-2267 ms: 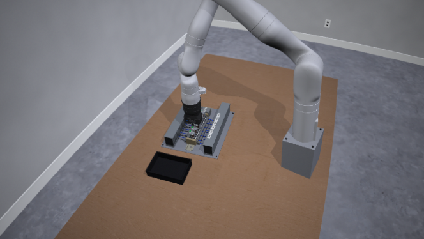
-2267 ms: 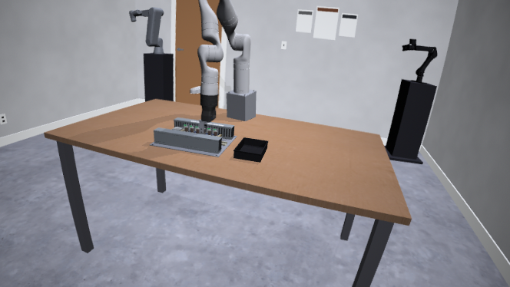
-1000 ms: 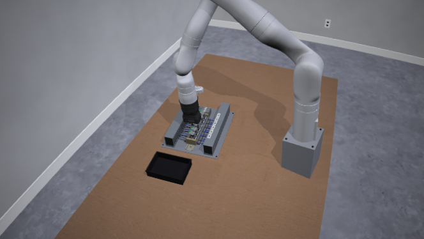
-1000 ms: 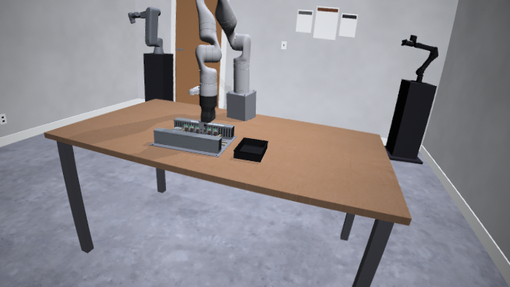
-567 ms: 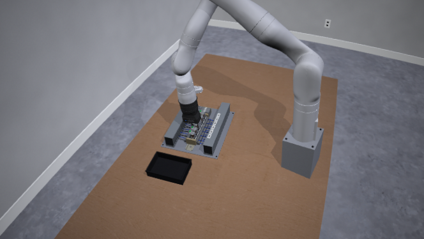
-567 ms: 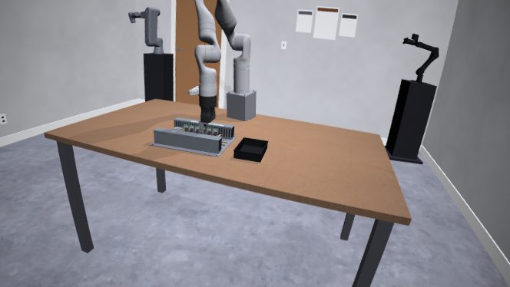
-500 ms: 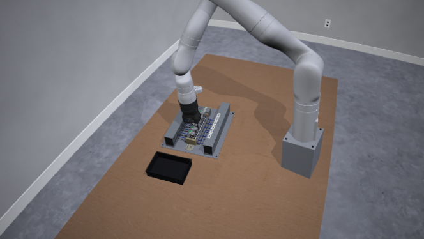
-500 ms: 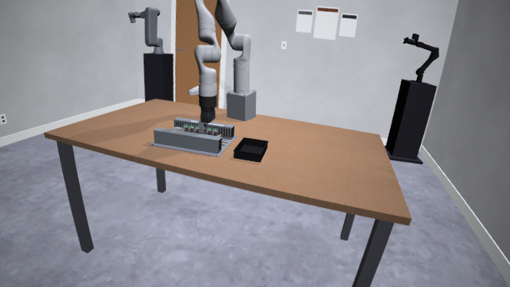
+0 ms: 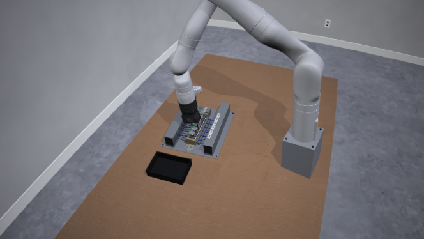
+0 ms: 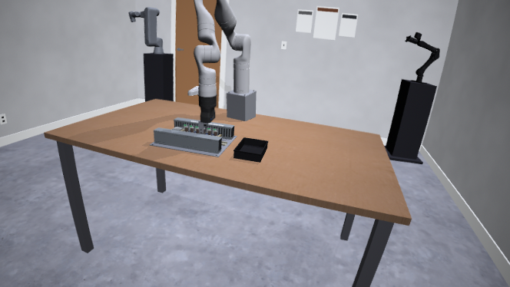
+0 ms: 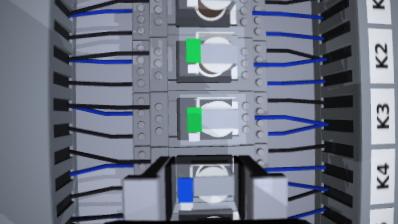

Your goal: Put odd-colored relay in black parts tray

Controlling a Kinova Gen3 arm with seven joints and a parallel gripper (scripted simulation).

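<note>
The k4 relay is 10 mm below my hand. From my hand the other things lie so: k2 relay: 60 mm to the right, 10 mm below, 10 mm behind; then k3 relay: 30 mm to the right, 10 mm below, 10 mm behind; then grey relay panel: 40 mm to the right, 30 mm below.
</note>
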